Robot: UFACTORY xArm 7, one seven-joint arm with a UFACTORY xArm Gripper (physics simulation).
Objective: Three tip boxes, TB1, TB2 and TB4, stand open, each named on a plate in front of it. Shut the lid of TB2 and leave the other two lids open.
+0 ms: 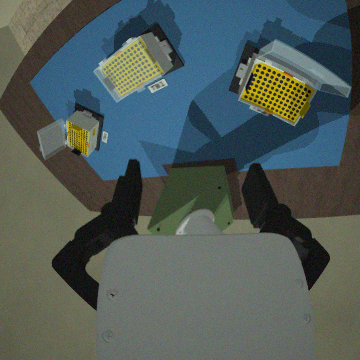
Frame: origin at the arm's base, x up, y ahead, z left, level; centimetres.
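Where they show: gripper, fingertip midpoint: (194, 174); arm's base at its link origin: (194, 225).
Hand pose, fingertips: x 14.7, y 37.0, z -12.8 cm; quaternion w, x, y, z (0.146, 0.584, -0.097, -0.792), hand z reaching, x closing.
Each offset is from my fingertips to the top centre of the thing. "*": to the spot under its first point. Level surfaces: height alone.
My gripper (194, 174) is open and empty, its two black fingers near the table's near edge, apart from all three boxes. TB1 @(dx -20.5, dy +4.8, dz +16.0 cm) (132, 68) is the upper middle box; clear plastic lies over its pale yellow tips, and I cannot tell how far its lid is shut. A box at the right (277, 92) has bright yellow tips and its clear lid (317, 72) open towards the upper right. A smaller-looking box at the left (81, 133) has its clear lid @(* dx -18.4, dy -2.6, dz +49.5 cm) (52, 139) open to the left. The name plates are too blurred to read, so I cannot tell which of these two is TB2.
The boxes stand on a blue mat @(dx -28.2 cm) (165, 122) with a brown wooden border (47, 150). A green plate (200, 182) with a pale round part (200, 222) on it lies at the near edge, between and below the fingers. Dark shadows cross the mat at the right.
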